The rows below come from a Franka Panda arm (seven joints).
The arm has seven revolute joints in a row. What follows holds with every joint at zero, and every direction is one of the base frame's. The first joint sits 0.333 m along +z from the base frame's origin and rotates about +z. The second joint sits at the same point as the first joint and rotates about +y. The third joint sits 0.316 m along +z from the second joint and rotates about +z. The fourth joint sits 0.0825 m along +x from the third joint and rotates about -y. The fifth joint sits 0.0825 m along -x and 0.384 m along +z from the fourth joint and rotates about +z. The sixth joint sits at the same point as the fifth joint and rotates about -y. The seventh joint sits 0.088 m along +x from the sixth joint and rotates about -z. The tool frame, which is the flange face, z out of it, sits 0.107 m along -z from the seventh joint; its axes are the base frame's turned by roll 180, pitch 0 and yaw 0 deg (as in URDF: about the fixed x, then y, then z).
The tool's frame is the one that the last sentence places.
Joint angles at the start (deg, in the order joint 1, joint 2, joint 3, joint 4, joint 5, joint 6, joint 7): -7.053 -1.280 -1.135 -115.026 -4.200 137.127 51.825
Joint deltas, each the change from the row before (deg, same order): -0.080 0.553 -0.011 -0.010 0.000 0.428 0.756; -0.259 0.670 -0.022 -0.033 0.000 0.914 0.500; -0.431 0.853 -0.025 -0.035 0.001 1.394 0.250; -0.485 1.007 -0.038 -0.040 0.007 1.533 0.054; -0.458 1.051 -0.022 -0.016 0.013 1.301 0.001; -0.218 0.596 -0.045 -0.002 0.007 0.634 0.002; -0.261 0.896 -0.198 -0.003 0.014 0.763 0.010; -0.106 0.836 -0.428 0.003 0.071 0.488 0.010; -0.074 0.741 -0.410 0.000 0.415 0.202 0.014; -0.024 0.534 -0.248 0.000 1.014 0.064 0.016; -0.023 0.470 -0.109 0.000 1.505 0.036 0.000
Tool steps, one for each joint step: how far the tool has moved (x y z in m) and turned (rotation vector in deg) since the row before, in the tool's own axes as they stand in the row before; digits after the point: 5 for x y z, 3 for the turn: 0.00044 0.00035 0.00529 -0.120 -0.073 0.807; 0.00220 0.00111 0.00603 0.103 0.185 0.718; 0.00380 0.00180 0.00732 0.293 0.405 0.618; 0.00413 0.00238 0.00880 0.263 0.407 0.477; 0.00344 0.00260 0.00943 0.075 0.243 0.388; 0.00174 0.00162 0.00545 -0.034 0.080 0.213; 0.00284 0.00324 0.00850 -0.228 0.031 0.383; 0.00319 0.00410 0.00827 -0.413 -0.078 0.490; 0.00266 0.00413 0.00769 -0.440 -0.359 0.734; 0.00134 0.00267 0.00562 -0.116 -0.654 1.054; 0.00045 0.00176 0.00493 0.123 -0.901 1.327
